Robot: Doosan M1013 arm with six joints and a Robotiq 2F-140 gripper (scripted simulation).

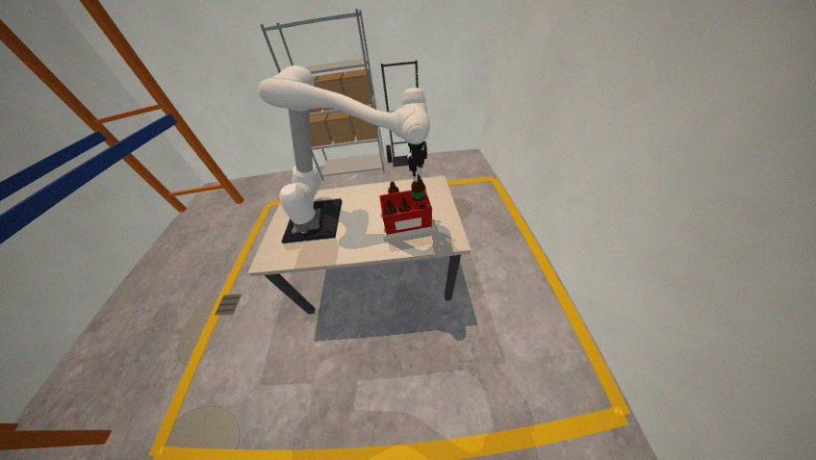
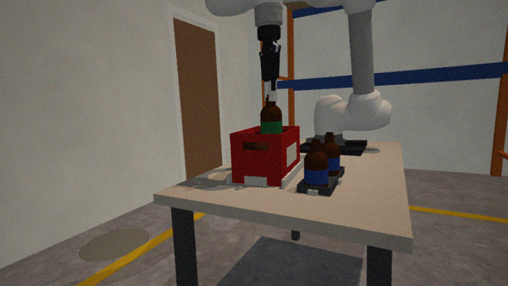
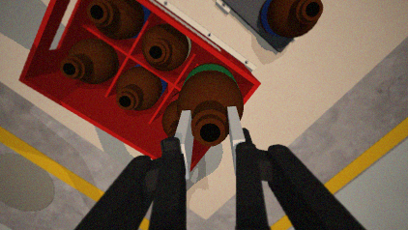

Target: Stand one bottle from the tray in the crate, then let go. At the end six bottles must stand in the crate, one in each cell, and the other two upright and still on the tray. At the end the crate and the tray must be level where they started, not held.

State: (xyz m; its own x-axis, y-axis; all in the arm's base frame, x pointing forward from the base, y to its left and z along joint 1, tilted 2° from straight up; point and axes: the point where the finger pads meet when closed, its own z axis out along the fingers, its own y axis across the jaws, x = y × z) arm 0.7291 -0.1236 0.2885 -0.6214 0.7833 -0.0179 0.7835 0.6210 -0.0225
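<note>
My gripper is now 23 cm above the red crate, 9 cm past it and 4 cm to the left of it. The rest, counted from my hand: dark grey tray 30 cm below, 17 cm to the left, 4 cm behind.
</note>
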